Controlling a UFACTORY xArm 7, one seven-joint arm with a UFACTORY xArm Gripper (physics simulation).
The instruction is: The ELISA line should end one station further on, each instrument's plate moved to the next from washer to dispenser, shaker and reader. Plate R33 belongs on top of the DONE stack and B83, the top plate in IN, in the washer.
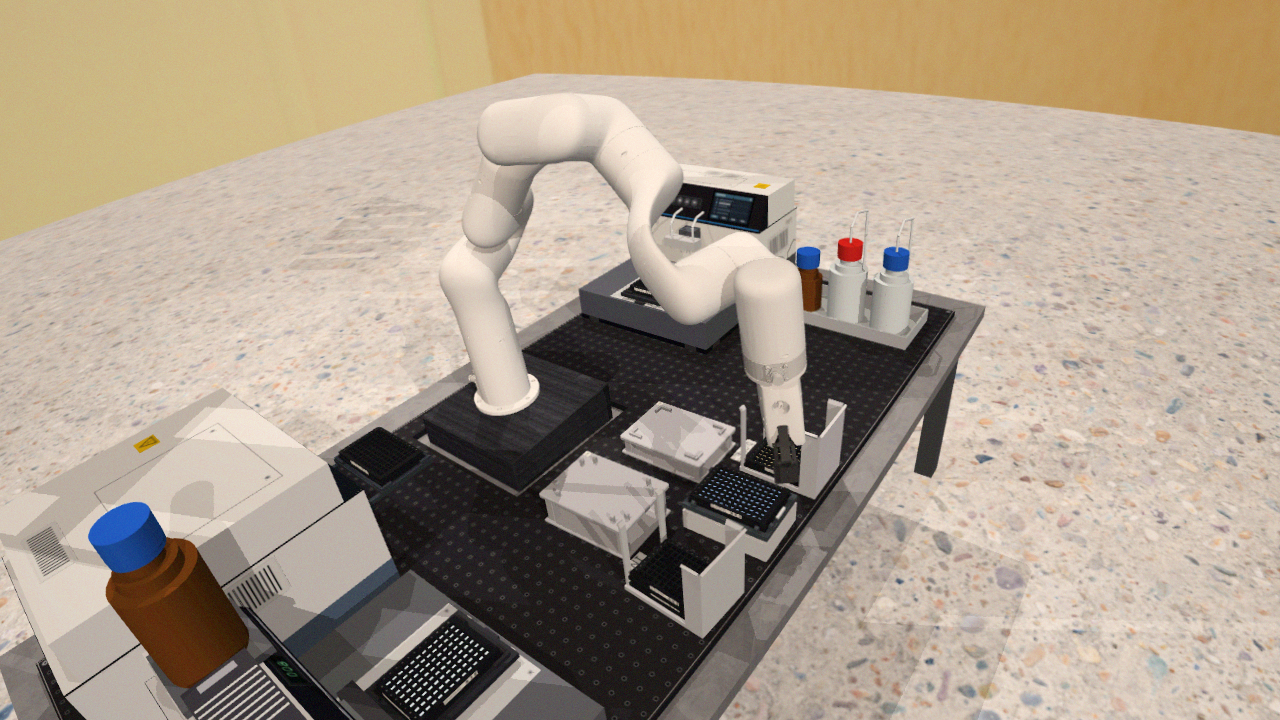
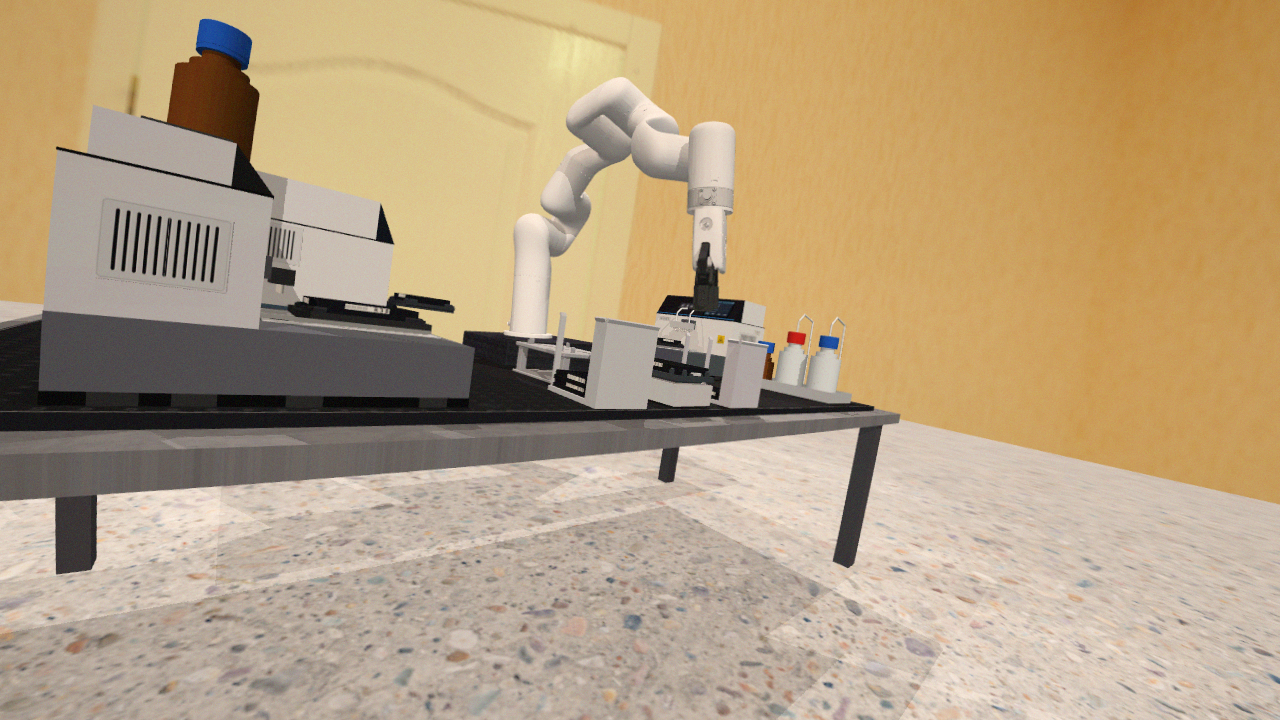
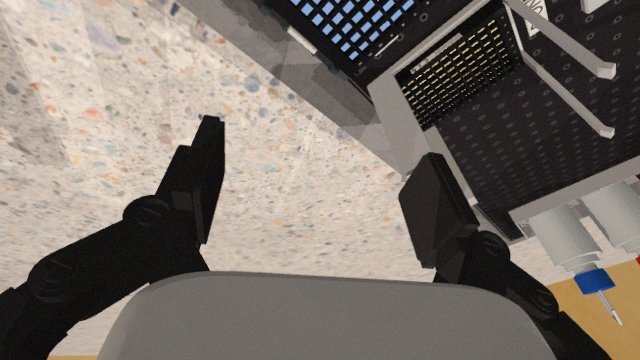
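Pixels of known places: gripper, fingertip midpoint: (image 1: 783, 455) (image 2: 706, 310) (image 3: 323, 160); arm's base, origin of the base link: (image 1: 507, 395) (image 2: 528, 336).
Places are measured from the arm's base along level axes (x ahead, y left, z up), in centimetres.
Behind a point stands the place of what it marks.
Observation:
My gripper (image 1: 786, 461) @[x 57.8, y -4.3, z 10.9 cm] (image 2: 706, 300) @[x 57.8, y -4.3, z 10.9 cm] (image 3: 323, 160) @[x 57.8, y -4.3, z 10.9 cm] is open and empty, pointing down above the DONE rack area at the table's front edge. The DONE rack (image 1: 827, 447) @[x 59.2, y 10.1, z 2.5 cm] (image 2: 742, 373) @[x 59.1, y 8.8, z 0.8 cm] (image 3: 392, 120) @[x 57.9, y 6.8, z 0.5 cm] holds a black plate with yellowish wells (image 1: 759, 458) @[x 47.9, y 9.5, z -3.7 cm] (image 3: 460, 75) @[x 51.5, y 11.8, z -3.7 cm]. Beside it a blue-welled plate (image 1: 738, 495) @[x 51.1, y -4.5, z 0.9 cm] (image 3: 350, 25) @[x 54.8, y -2.5, z 0.5 cm] sits on a low stand. The other white rack (image 1: 717, 582) @[x 56.7, y -21.3, z 2.2 cm] (image 2: 622, 362) @[x 56.7, y -21.1, z 1.0 cm] holds stacked black plates (image 1: 666, 573) @[x 47.8, y -19.8, z -2.6 cm] (image 2: 572, 380) @[x 48.9, y -23.3, z -3.2 cm]. A white-welled plate (image 1: 443, 667) @[x 36.1, y -49.3, z 3.3 cm] lies on the near instrument. A black plate (image 1: 380, 454) @[x -0.3, y -28.5, z 5.9 cm] lies beside the arm base. Plate names are unreadable.
Two low white platforms (image 1: 675, 438) @[x 33.6, y 5.9, z -2.1 cm] (image 1: 604, 492) @[x 32.5, y -12.9, z 0.1 cm] stand between the racks and the arm base (image 1: 519, 420) @[x 7.5, y -4.9, z -0.2 cm]. An instrument with a screen (image 1: 733, 207) @[x 15.5, y 64.0, z 17.7 cm] and a tray of bottles (image 1: 904, 338) @[x 58.8, y 58.0, z -3.1 cm] stand at the far end. A large brown bottle (image 1: 174, 608) @[x 28.2, y -67.3, z 27.4 cm] (image 2: 213, 98) @[x 28.3, y -67.0, z 25.6 cm] stands on the near instrument.

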